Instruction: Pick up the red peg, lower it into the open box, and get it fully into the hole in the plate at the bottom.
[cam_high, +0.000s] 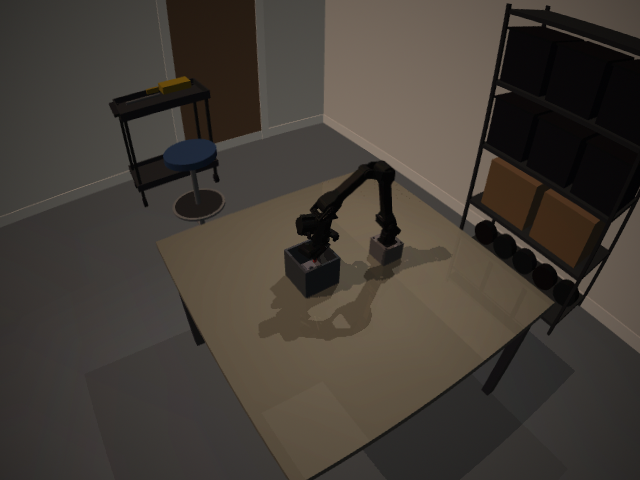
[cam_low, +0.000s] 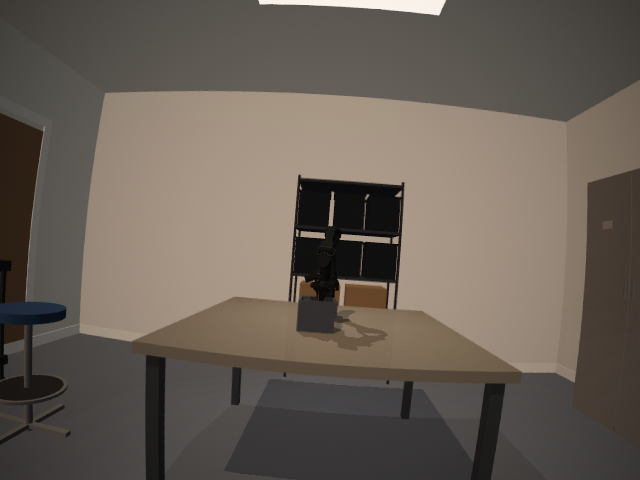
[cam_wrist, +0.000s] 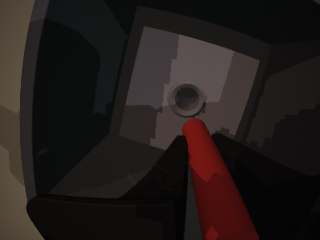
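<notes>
The red peg lies 20 mm above my gripper tip. Also, from my gripper tip: grey plate: 10 mm ahead, 10 mm to the right, 70 mm below.
</notes>
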